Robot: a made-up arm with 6 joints.
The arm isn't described. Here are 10 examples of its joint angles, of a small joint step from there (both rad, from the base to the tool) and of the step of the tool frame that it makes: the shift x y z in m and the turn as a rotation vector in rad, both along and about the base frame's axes.
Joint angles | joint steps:
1: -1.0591 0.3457 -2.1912 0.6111 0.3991 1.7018 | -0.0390 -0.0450 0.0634 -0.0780 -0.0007 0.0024
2: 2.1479 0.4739 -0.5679 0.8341 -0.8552 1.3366 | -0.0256 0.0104 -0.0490 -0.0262 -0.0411 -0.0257
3: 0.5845 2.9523 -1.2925 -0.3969 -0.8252 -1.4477 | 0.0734 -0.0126 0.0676 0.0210 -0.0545 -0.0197
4: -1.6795 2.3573 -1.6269 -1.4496 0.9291 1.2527 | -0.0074 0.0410 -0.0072 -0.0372 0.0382 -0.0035
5: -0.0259 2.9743 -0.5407 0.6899 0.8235 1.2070 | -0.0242 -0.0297 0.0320 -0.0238 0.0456 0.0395
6: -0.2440 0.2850 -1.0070 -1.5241 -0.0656 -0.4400 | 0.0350 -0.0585 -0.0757 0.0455 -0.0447 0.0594
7: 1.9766 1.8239 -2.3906 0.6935 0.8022 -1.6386 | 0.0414 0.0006 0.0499 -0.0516 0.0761 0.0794
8: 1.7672 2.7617 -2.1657 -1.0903 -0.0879 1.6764 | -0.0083 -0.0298 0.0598 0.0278 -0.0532 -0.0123
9: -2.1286 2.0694 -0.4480 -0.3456 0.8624 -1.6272 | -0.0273 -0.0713 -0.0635 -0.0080 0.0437 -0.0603
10: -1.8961 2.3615 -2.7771 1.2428 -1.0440 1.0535 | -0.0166 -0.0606 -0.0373 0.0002 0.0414 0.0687
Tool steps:
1: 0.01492 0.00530 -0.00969 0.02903 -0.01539 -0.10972
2: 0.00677 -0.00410 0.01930 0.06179 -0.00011 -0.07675
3: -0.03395 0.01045 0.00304 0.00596 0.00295 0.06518
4: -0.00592 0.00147 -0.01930 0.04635 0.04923 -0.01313
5: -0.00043 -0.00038 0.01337 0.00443 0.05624 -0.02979
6: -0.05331 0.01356 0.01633 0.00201 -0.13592 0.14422
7: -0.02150 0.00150 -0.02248 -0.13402 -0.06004 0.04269
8: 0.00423 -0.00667 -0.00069 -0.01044 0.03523 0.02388
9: -0.02375 -0.02460 0.01855 -0.07832 0.02194 0.02169
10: 0.00402 0.03615 0.04673 -0.13240 0.04569 0.05178
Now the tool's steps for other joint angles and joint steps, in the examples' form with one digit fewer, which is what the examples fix.
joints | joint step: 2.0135 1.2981 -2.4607 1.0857 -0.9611 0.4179 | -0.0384 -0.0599 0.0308 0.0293 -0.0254 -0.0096
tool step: 0.0150 -0.0283 -0.0028 0.0173 0.0432 -0.0235
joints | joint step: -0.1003 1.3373 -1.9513 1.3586 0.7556 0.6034 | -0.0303 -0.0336 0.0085 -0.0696 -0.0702 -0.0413
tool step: -0.0143 -0.0104 0.0067 -0.0435 -0.0641 -0.1426
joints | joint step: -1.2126 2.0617 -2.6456 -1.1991 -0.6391 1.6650 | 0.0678 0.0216 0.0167 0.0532 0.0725 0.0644
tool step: 0.0333 -0.0039 -0.0140 0.1370 -0.0694 0.0903
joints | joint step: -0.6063 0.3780 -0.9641 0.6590 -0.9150 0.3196 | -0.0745 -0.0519 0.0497 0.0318 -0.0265 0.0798
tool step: -0.0101 0.0063 -0.0152 -0.0046 -0.0750 0.0013
